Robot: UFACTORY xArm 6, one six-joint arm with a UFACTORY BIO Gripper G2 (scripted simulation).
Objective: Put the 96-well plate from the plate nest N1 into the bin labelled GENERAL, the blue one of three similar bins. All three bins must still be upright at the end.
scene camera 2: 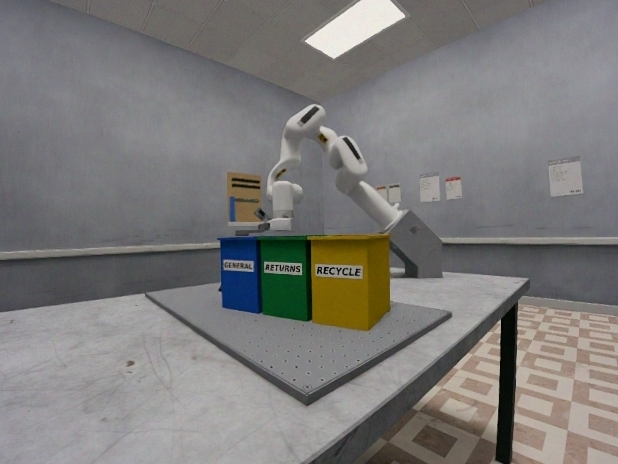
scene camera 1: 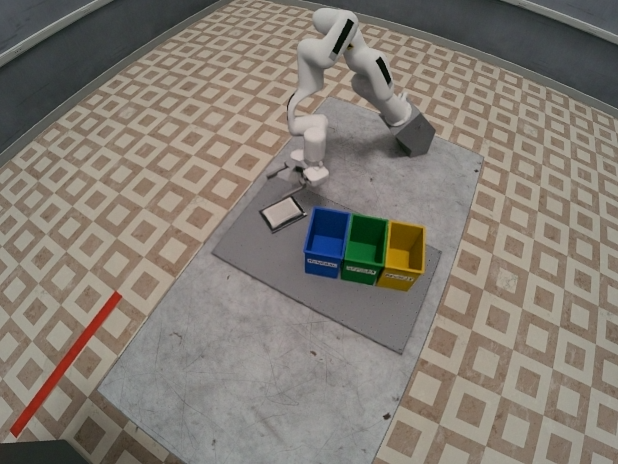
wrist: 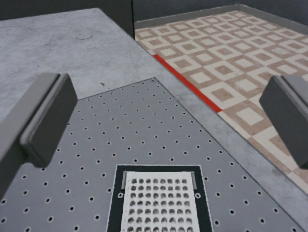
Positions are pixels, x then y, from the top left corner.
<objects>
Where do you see a blue general bin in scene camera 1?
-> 327, 233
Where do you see a yellow recycle bin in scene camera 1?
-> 407, 242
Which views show the blue general bin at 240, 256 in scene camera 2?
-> Scene camera 2 and scene camera 1 only.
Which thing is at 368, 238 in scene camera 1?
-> A green returns bin.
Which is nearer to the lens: the blue general bin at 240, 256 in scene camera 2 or the green returns bin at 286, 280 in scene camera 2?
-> The green returns bin.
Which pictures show the green returns bin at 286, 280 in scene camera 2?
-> Scene camera 2 and scene camera 1 only.
</objects>
